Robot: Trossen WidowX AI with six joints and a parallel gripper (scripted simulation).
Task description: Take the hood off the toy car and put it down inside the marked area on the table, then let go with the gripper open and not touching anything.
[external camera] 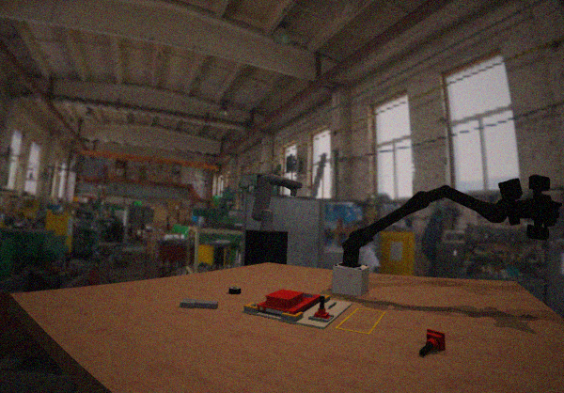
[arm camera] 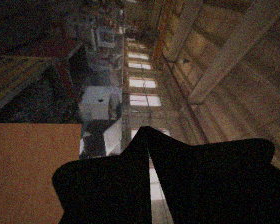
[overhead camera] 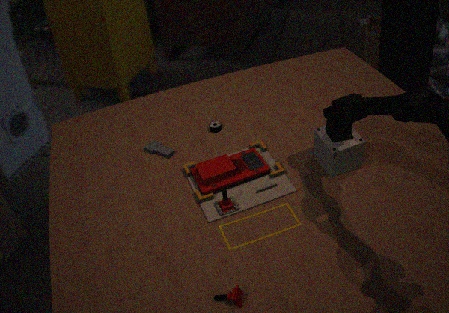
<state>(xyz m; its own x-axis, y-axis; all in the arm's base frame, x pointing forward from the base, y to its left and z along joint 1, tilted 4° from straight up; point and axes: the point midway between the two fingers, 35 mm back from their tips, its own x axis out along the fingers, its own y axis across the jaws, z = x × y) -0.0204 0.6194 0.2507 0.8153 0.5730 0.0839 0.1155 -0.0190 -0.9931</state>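
The red hood is 34 cm ahead of my gripper tip, 66 cm to the right of it and 26 cm below it.
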